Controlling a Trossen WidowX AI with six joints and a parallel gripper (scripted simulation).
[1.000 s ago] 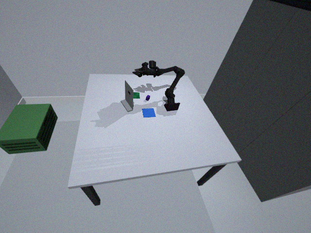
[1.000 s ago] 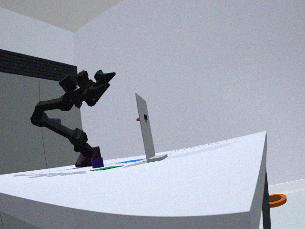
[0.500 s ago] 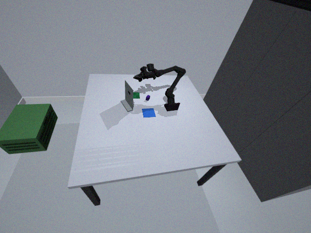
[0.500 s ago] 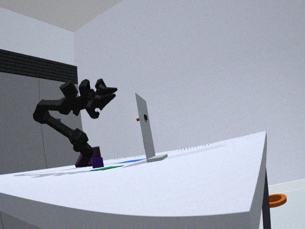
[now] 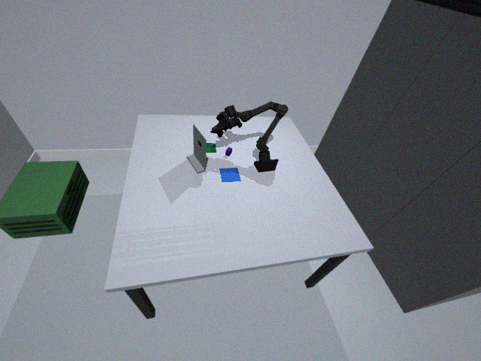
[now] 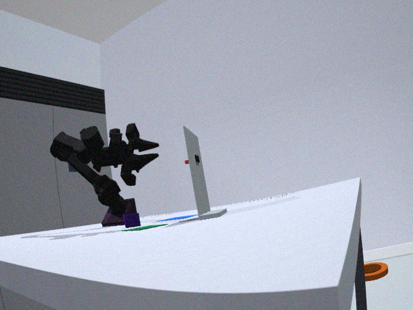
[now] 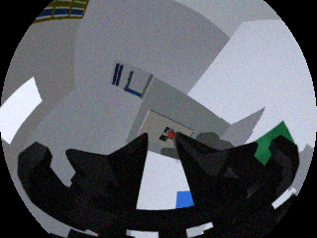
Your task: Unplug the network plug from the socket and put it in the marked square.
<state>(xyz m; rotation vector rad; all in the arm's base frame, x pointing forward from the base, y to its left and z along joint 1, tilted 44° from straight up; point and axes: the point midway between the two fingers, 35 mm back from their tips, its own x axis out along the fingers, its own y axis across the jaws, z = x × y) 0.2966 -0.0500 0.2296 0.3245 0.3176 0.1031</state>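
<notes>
The network plug is 70 mm ahead of my gripper tip, 50 mm to the left of it and 40 mm below it. From my gripper tip the other things lie so: grey panel (90 mm ahead, 60 mm to the left, 100 mm below); then blue marked square (80 mm behind, 200 mm to the left, 210 mm below).
</notes>
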